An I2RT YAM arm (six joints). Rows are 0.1 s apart.
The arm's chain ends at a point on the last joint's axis. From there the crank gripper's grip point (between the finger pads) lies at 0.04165 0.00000 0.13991 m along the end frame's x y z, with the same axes.
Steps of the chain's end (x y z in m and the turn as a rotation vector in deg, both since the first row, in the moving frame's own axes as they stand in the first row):
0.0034 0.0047 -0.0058 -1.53 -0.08 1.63
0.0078 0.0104 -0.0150 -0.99 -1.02 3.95
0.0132 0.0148 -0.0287 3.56 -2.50 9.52
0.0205 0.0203 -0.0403 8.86 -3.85 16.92
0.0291 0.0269 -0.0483 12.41 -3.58 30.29
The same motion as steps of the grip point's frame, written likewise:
0.0031 0.0096 -0.0058 -1.53 -0.08 1.63
0.0051 0.0156 -0.0143 -0.99 -1.02 3.95
0.0072 0.0125 -0.0271 3.56 -2.50 9.52
0.0126 0.0096 -0.0386 8.86 -3.85 16.92
0.0229 0.0165 -0.0470 12.41 -3.58 30.29

